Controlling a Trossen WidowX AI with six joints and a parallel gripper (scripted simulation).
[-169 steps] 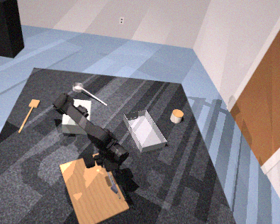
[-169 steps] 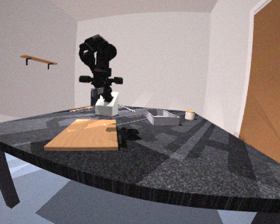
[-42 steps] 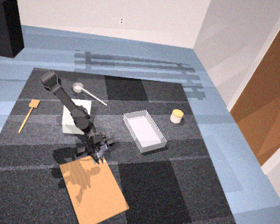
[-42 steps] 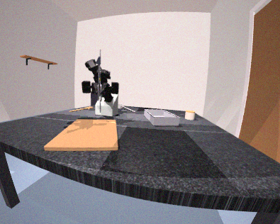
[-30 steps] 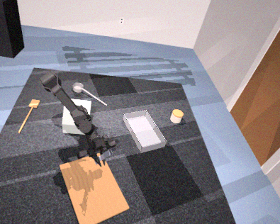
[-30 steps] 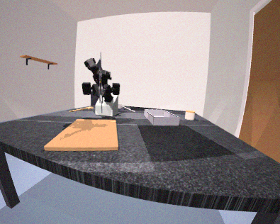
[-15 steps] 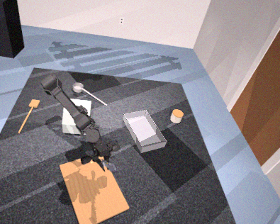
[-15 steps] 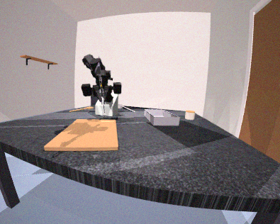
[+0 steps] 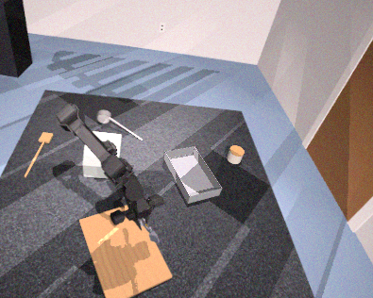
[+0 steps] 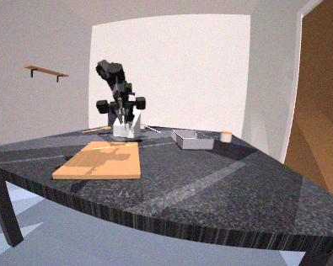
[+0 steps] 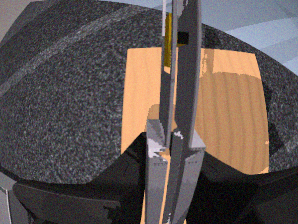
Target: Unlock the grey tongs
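Now: the wooden board 6 cm behind my gripper tip, 1 cm to the right of it and 13 cm below it. Also, from my gripper tip: small cup 43 cm ahead, 61 cm to the left, 10 cm below; then roasting tin 19 cm ahead, 42 cm to the left, 11 cm below.
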